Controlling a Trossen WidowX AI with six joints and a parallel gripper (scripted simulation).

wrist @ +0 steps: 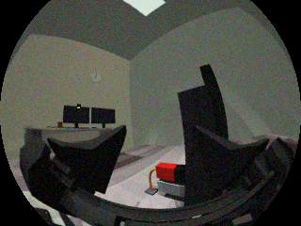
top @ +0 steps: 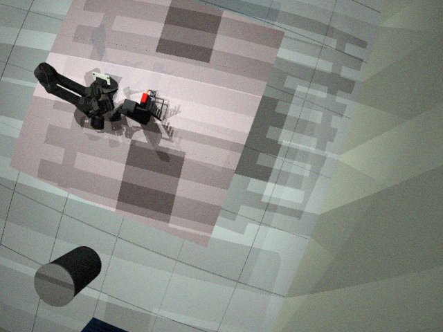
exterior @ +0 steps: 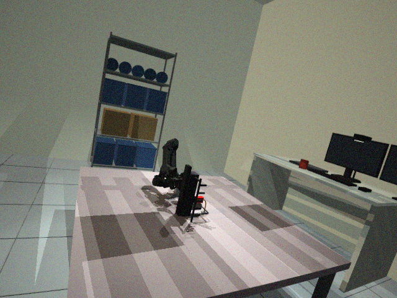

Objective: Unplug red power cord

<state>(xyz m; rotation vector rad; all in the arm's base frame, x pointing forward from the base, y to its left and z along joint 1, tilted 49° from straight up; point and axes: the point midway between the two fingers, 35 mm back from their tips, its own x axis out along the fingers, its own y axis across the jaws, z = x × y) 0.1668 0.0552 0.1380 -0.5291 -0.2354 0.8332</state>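
Right now my gripper tip is 100 mm above the red plug, 80 mm short of it and 30 mm to the right of it.
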